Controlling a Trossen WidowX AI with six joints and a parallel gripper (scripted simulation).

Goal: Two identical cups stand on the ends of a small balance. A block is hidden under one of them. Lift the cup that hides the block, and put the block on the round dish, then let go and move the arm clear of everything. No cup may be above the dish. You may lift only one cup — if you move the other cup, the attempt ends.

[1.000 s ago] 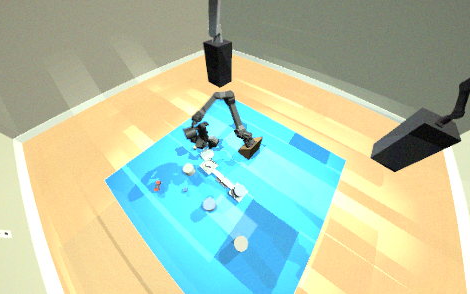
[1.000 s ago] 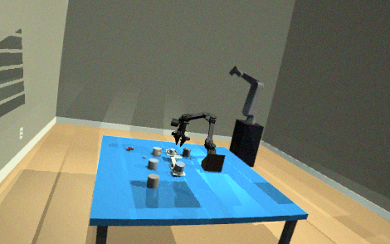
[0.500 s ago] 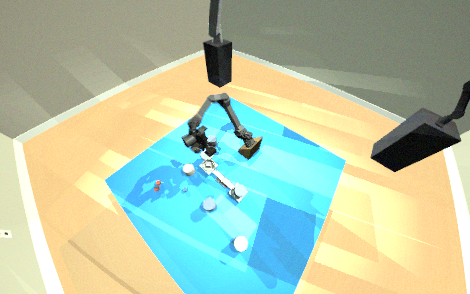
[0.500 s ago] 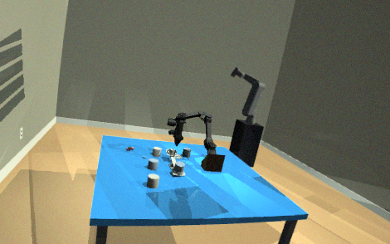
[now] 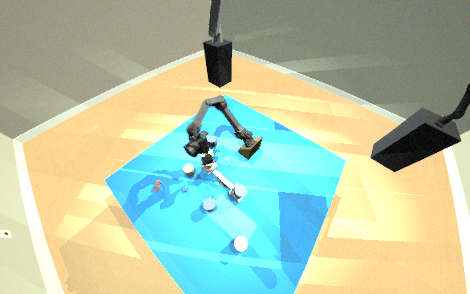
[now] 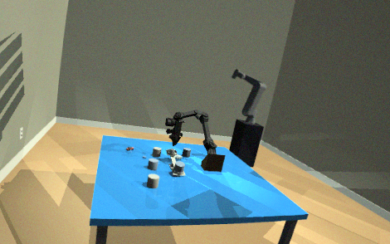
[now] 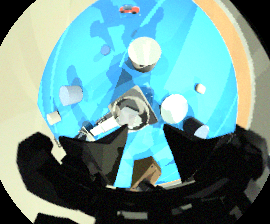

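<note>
Right now my gripper tip is 20 mm short of the grey block, 30 mm to the right of it and 40 mm above it. From my gripper tip the other things lie so: small red thing (340 mm ahead, 150 mm to the right, 110 mm below); then round dish (60 mm behind, 90 mm to the right, 120 mm below).
</note>
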